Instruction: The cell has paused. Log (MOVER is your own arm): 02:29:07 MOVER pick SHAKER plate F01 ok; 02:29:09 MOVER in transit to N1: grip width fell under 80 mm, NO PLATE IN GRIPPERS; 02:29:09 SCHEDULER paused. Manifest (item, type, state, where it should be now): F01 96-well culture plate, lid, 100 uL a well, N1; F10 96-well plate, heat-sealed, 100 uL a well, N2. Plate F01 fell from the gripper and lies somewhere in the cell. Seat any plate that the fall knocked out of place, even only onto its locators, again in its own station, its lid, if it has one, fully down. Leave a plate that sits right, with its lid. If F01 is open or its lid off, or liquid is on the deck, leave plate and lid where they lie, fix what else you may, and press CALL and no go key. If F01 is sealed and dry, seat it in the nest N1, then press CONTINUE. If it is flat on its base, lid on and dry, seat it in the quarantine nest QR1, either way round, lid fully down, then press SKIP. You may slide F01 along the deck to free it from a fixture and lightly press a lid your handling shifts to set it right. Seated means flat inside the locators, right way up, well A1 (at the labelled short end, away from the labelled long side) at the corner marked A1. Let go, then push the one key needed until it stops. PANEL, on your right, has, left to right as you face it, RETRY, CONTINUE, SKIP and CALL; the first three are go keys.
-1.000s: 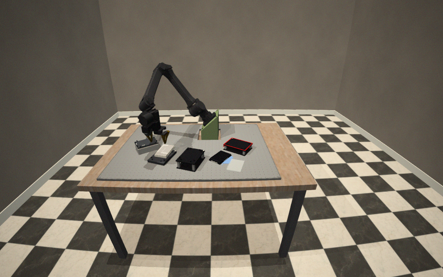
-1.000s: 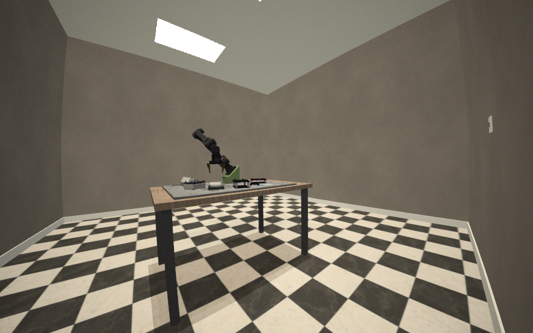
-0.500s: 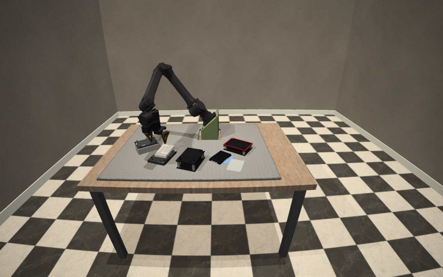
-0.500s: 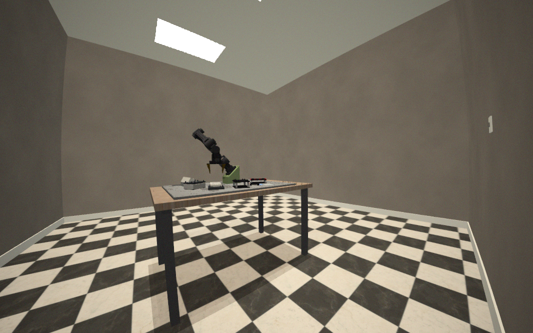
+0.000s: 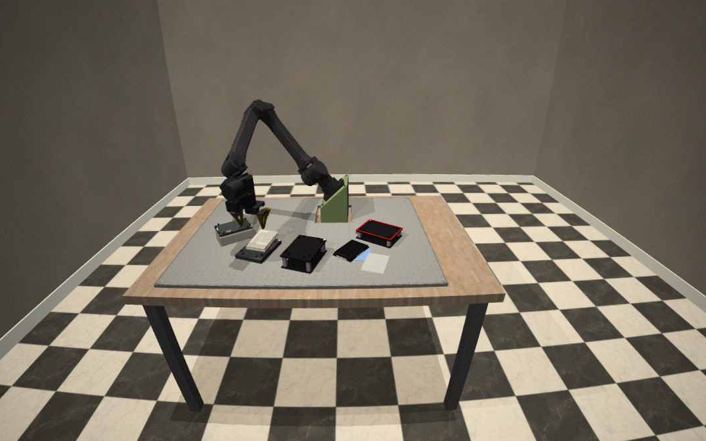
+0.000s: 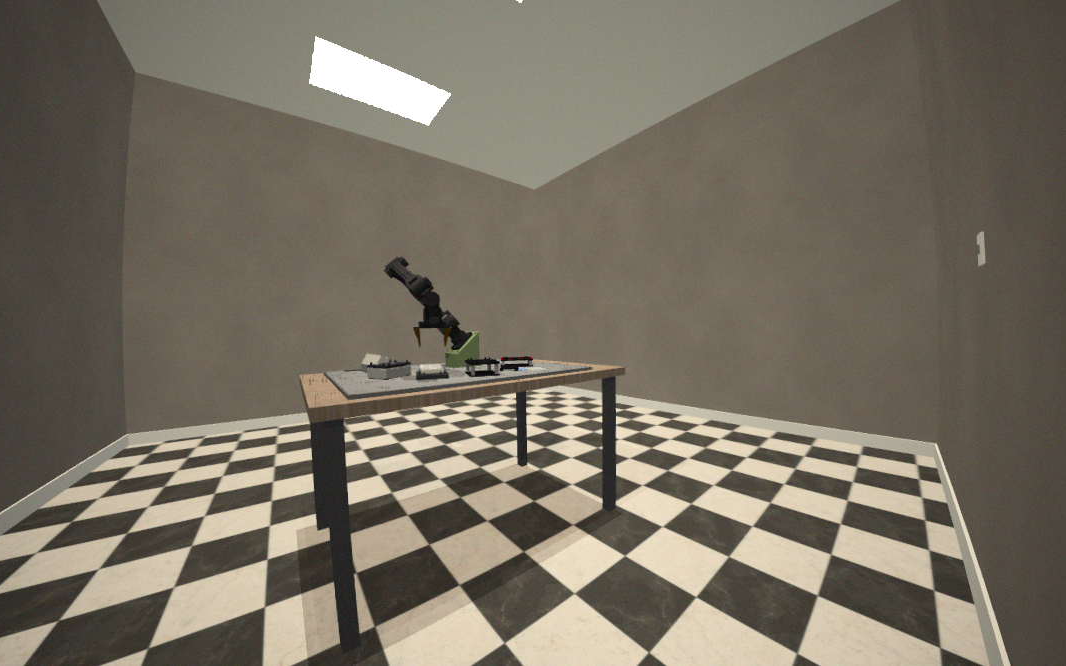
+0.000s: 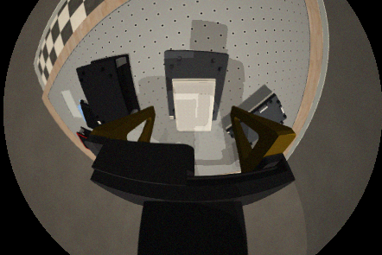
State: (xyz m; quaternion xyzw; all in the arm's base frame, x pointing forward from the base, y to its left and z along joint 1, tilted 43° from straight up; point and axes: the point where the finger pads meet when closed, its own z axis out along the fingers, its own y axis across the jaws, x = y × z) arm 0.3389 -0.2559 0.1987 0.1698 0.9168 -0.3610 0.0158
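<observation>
My hand is 60 mm past the white-topped plate, 20 mm to the right of it and 100 mm above it. The rest, counted from my hand: pale blue wet patch (10 mm ahead, 430 mm to the left, 130 mm below); then black plate (380 mm to the left, 120 mm below); then clear lid (90 mm ahead, 460 mm to the left, 130 mm below).
</observation>
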